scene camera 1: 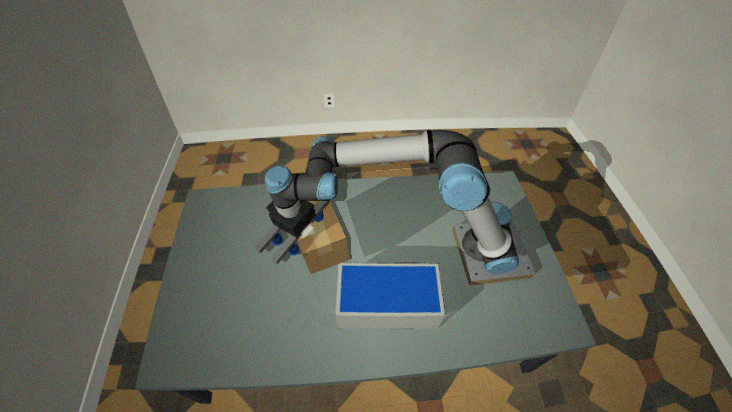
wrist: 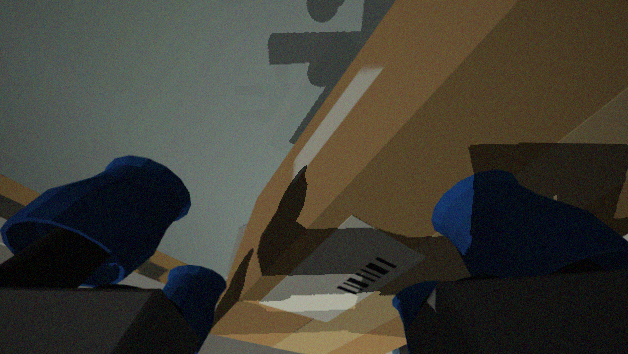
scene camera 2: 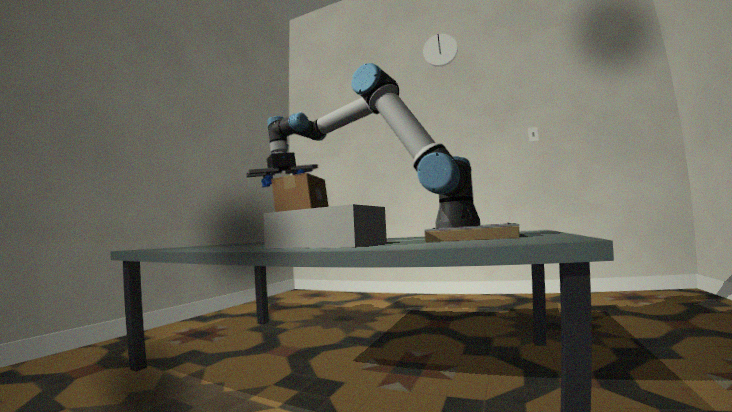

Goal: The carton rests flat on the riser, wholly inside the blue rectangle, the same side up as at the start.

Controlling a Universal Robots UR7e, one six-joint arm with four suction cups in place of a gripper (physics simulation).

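Frame: origin at the arm's base, x back, y left, z down, level; millimetres.
Where they show: hand at its tool point: (wrist: pixel 306 244); arm's base at its link origin: (scene camera 2: pixel 457 227).
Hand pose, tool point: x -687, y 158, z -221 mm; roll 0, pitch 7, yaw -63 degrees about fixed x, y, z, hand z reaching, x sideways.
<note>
Each offset is from my tool point to the top centre of the thing.
A brown carton {dx +33, dy -77, dz -36 mm} (scene camera 1: pixel 327 251) (scene camera 2: pixel 290 194) (wrist: pixel 430 85) with a barcode label hangs slightly tilted under my suction gripper (scene camera 1: pixel 298 233) (scene camera 2: pixel 283 175) (wrist: pixel 310 250), at the left rear of the riser in scene camera 1. The gripper holds the carton's top near one edge; some blue cups stick out past the carton and touch nothing. The white riser {dx +322, dy +110, dz +141 mm} (scene camera 1: pixel 389 320) (scene camera 2: pixel 308 228) stands on the table, its top bearing the blue rectangle {dx +322, dy +110, dz +141 mm} (scene camera 1: pixel 389 288). The carton is outside the rectangle. In scene camera 2 the riser hides the carton's underside, so its height above the table cannot be told.
The grey-green table (scene camera 1: pixel 230 312) (scene camera 2: pixel 461 254) carries the riser and the arm's base plate (scene camera 1: pixel 523 267) (scene camera 2: pixel 471 233), which is right of the riser in scene camera 1. The arm's forearm (scene camera 1: pixel 384 149) (scene camera 2: pixel 344 116) reaches across behind the riser. Walls stand around the table.
</note>
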